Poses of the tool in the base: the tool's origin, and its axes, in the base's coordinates. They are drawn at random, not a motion.
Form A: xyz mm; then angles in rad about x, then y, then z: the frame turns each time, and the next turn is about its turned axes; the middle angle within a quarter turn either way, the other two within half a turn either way.
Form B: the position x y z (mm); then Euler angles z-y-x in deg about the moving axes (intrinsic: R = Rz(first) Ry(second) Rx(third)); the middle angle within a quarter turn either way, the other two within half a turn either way. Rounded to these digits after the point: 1 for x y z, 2 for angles.
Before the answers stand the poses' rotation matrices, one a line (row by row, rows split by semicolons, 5 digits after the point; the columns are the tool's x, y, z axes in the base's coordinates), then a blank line. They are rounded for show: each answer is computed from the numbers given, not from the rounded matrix.
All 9 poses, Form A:
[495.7, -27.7, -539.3, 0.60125, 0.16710, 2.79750]
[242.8, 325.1, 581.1, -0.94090, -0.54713, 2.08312]
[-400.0, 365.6, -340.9, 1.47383, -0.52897, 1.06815]
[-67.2, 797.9, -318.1, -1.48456, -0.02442, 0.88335]
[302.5, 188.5, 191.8, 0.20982, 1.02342, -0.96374]
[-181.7, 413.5, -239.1, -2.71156, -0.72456, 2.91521]
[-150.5, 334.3, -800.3, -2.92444, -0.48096, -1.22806]
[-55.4, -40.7, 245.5, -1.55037, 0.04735, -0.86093]
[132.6, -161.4, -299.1, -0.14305, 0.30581, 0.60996]
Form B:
-0.92827 -0.33264 0.16632; 0.18961 -0.80803 -0.55779; 0.31994 -0.48625 0.81314
-0.41864 -0.74437 -0.52024; 0.30735 -0.65518 0.69012; -0.85456 0.12902 0.50307
0.41590 -0.75654 -0.50464; -0.15713 0.48679 -0.85927; 0.89573 0.43667 0.08358
0.63438 -0.77264 -0.02442; 0.08200 0.03585 0.99599; -0.76866 -0.63383 0.08610
0.29689 0.42746 0.85389; -0.70186 0.70402 -0.10840; -0.64749 -0.56713 0.50903
-0.72969 -0.16807 -0.66281; -0.47329 0.82374 0.31217; 0.49351 0.54149 -0.68062
0.29794 0.83499 -0.46263; 0.95322 -0.23430 0.19101; 0.05110 -0.49790 -0.86573
0.65100 0.75760 0.04733; -0.04633 -0.02258 0.99867; 0.75766 -0.65233 0.02040
0.78164 -0.54626 0.30107; 0.53180 0.83589 0.13595; -0.32592 0.05384 0.94386

[495.7, -27.7, -539.3, 168.46, -18.66, -30.88]
[242.8, 325.1, 581.1, 143.72, 58.71, 14.38]
[-400.0, 365.6, -340.9, -20.70, -63.60, 79.16]
[-67.2, 797.9, -318.1, 7.37, 50.23, -82.26]
[302.5, 188.5, 191.8, -67.07, 40.35, -48.09]
[-181.7, 413.5, -239.1, -147.03, -29.57, 141.49]
[-150.5, 334.3, -800.3, 72.64, -2.93, -150.10]
[-55.4, -40.7, 245.5, -4.07, -49.26, -88.21]
[132.6, -161.4, -299.1, 34.23, 19.02, 3.27]

